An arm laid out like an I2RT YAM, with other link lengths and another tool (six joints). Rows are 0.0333 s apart.
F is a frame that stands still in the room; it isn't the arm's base.
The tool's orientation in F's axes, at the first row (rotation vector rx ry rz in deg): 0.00, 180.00, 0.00
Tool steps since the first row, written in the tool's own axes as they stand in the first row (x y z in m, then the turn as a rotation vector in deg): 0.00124, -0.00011, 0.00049, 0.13, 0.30, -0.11; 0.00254, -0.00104, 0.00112, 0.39, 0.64, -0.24; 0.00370, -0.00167, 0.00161, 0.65, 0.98, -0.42; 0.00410, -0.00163, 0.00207, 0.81, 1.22, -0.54; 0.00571, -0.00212, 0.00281, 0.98, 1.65, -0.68; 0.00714, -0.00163, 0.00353, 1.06, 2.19, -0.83; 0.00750, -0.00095, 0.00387, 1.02, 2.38, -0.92; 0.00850, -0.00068, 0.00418, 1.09, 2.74, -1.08; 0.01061, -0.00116, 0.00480, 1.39, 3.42, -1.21; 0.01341, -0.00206, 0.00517, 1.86, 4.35, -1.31; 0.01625, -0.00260, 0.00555, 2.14, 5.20, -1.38; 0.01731, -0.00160, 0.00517, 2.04, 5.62, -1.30
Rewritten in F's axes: -0.00124, -0.00011, -0.00049, -0.13, 0.30, 0.11; -0.00254, -0.00104, -0.00112, -0.39, 0.64, 0.24; -0.00370, -0.00167, -0.00161, -0.65, 0.98, 0.42; -0.00410, -0.00163, -0.00207, -0.81, 1.22, 0.54; -0.00571, -0.00212, -0.00281, -0.98, 1.65, 0.68; -0.00714, -0.00163, -0.00353, -1.06, 2.19, 0.83; -0.00750, -0.00095, -0.00387, -1.02, 2.38, 0.92; -0.00850, -0.00068, -0.00418, -1.09, 2.74, 1.08; -0.01061, -0.00116, -0.00480, -1.39, 3.42, 1.21; -0.01341, -0.00206, -0.00517, -1.86, 4.35, 1.31; -0.01625, -0.00260, -0.00555, -2.14, 5.20, 1.38; -0.01731, -0.00160, -0.00517, -2.04, 5.62, 1.30
